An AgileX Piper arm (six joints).
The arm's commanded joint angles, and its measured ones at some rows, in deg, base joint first. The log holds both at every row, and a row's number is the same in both.
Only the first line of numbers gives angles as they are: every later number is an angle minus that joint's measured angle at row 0.
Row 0, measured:
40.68 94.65 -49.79 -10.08 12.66 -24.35
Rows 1 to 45, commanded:
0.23 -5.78 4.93 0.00 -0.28 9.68
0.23 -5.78 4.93 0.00 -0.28 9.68
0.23 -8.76 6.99 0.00 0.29 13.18
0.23 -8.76 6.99 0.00 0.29 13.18
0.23 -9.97 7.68 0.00 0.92 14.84
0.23 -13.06 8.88 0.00 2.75 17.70
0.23 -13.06 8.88 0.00 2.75 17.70
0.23 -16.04 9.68 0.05 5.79 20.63
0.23 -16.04 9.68 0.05 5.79 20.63
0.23 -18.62 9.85 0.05 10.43 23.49
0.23 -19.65 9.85 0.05 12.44 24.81
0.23 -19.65 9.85 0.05 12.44 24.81
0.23 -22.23 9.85 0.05 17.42 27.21
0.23 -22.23 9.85 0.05 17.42 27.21
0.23 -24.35 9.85 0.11 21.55 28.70
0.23 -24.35 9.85 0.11 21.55 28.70
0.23 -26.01 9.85 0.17 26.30 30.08
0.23 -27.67 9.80 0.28 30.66 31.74
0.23 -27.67 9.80 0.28 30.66 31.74
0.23 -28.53 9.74 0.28 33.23 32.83
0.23 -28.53 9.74 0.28 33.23 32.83
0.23 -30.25 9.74 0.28 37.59 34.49
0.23 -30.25 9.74 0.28 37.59 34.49
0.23 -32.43 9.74 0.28 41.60 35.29
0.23 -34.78 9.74 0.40 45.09 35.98
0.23 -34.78 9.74 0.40 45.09 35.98
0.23 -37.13 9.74 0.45 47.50 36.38
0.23 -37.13 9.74 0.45 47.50 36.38
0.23 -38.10 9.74 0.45 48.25 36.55
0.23 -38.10 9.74 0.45 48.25 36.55
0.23 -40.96 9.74 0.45 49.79 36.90
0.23 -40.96 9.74 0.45 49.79 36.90
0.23 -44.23 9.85 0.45 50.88 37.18
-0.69 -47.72 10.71 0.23 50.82 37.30
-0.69 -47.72 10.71 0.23 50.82 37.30
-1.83 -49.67 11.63 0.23 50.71 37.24
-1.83 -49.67 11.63 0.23 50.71 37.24
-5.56 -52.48 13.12 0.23 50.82 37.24
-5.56 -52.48 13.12 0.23 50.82 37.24
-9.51 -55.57 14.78 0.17 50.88 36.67
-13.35 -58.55 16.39 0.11 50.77 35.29
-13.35 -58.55 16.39 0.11 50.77 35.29
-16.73 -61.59 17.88 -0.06 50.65 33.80
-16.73 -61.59 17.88 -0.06 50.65 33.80
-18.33 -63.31 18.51 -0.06 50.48 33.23
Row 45, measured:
-14.38 -59.53 16.79 0.17 50.37 35.35
